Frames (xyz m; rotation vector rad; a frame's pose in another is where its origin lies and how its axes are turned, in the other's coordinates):
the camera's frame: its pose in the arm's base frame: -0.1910 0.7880 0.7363 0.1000 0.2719 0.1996
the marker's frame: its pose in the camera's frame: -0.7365 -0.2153 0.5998 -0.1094 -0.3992 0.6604
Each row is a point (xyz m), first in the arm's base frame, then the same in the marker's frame.
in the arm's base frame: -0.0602 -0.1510 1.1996
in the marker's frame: -0.0373 -0.8260 -0.2457
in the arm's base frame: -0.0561 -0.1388 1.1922
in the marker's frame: -0.0272 -0.8212 -0.2555
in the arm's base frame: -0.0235 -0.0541 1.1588
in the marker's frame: 0.0489 -0.7904 -0.3066
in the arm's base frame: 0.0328 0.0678 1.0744
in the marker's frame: 0.1571 -0.7542 -0.4167
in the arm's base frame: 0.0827 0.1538 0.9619
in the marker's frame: 0.2293 -0.7379 -0.5474
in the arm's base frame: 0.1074 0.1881 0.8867
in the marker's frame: 0.2550 -0.7360 -0.6297
